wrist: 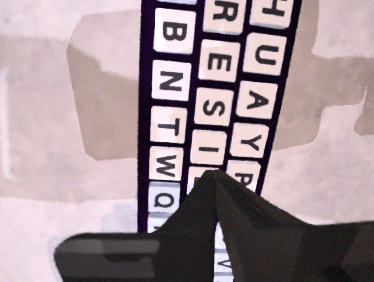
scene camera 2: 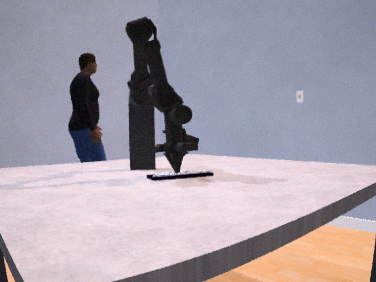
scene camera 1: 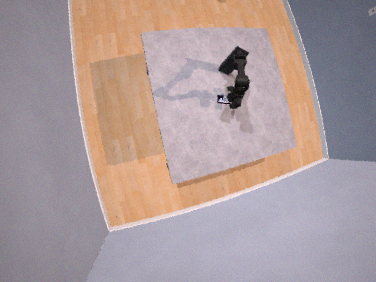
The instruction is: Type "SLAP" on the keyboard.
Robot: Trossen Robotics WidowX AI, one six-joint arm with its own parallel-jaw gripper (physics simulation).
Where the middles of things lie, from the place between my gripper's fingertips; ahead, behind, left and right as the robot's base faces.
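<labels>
You'd find the keyboard [wrist: 147, 54] sitting 10 mm to the left of my hand.
</labels>
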